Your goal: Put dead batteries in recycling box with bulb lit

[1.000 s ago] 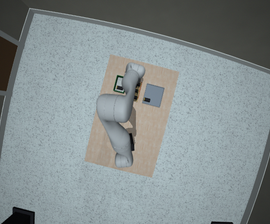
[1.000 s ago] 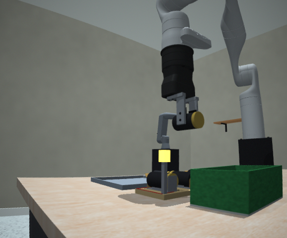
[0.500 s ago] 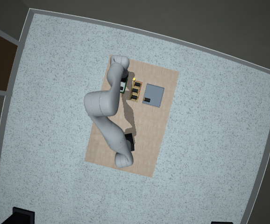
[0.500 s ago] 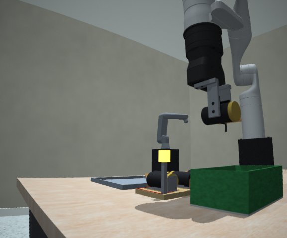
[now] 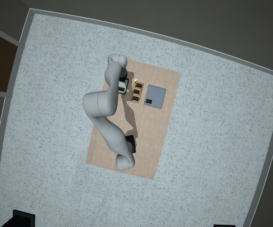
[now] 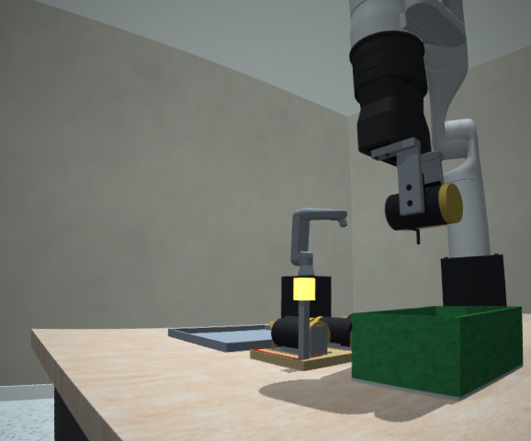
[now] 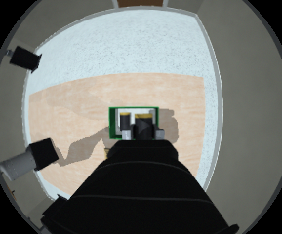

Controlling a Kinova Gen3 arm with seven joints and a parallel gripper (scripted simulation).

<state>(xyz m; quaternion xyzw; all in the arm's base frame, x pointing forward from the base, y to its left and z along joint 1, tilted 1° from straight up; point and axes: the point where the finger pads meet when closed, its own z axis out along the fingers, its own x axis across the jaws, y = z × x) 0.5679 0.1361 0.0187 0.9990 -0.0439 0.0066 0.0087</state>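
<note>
The green recycling box is 30 mm behind my hand and 140 mm below it. From my hand the other things lie so: grey tray: 80 mm behind, 330 mm to the right, 160 mm below.
</note>
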